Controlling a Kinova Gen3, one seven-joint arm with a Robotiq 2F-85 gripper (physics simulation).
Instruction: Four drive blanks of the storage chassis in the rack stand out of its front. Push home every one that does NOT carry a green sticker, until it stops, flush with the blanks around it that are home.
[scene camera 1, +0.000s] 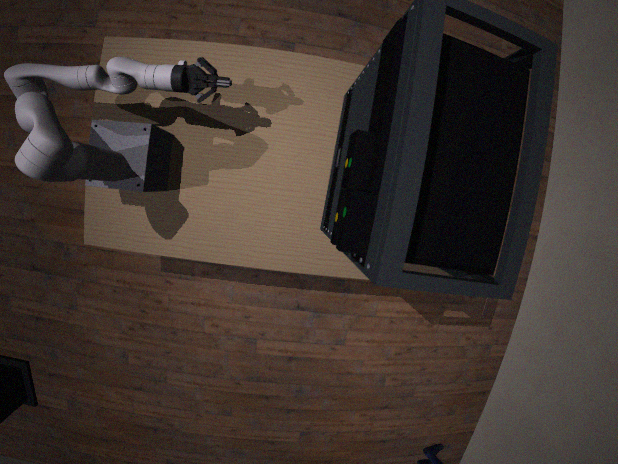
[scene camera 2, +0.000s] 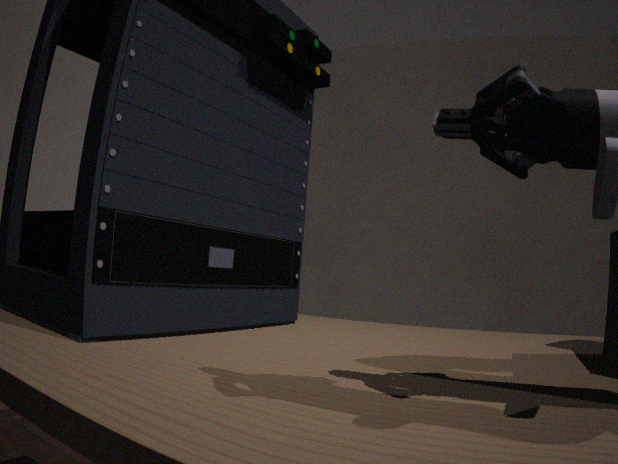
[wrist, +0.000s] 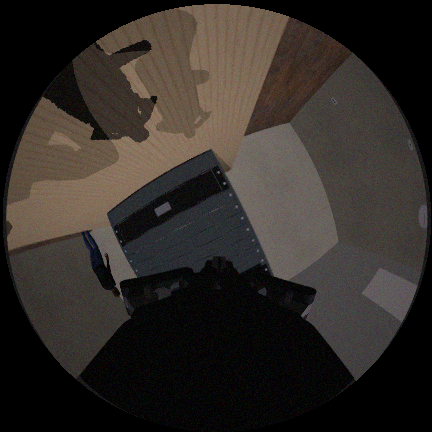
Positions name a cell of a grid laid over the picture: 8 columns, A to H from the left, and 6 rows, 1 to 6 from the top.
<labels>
gripper: scene camera 1 C2; scene camera 2 F2; wrist E4
rack: scene camera 1 F2; scene camera 2 C3; wrist D3
</labels>
